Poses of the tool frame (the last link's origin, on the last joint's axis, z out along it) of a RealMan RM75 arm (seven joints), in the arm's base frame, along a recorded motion.
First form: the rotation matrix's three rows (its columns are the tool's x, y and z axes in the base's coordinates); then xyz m. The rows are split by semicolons.
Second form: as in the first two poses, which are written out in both.
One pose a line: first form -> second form
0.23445, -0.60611, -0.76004; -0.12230, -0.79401, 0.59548; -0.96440, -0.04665, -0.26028; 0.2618, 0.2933, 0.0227 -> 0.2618, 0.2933, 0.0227, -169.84, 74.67, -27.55
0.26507, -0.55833, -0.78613; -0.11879, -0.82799, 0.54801; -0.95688, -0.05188, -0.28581; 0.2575, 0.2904, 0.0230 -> 0.2575, 0.2904, 0.0230, -169.71, 73.11, -24.14
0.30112, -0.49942, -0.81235; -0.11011, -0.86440, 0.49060; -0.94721, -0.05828, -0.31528; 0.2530, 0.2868, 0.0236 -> 0.2530, 0.2868, 0.0236, -169.53, 71.30, -20.09
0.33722, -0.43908, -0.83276; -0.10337, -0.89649, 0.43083; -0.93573, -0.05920, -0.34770; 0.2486, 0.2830, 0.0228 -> 0.2486, 0.2830, 0.0228, -170.34, 69.35, -17.04
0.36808, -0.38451, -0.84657; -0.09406, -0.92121, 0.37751; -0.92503, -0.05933, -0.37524; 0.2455, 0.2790, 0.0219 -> 0.2455, 0.2790, 0.0219, -171.02, 67.67, -14.33
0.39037, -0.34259, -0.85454; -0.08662, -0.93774, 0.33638; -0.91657, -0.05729, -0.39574; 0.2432, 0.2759, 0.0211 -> 0.2432, 0.2759, 0.0211, -171.76, 66.43, -12.51
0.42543, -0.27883, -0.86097; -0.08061, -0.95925, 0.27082; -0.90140, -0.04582, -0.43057; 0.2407, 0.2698, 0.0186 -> 0.2407, 0.2698, 0.0186, -173.93, 64.34, -10.73
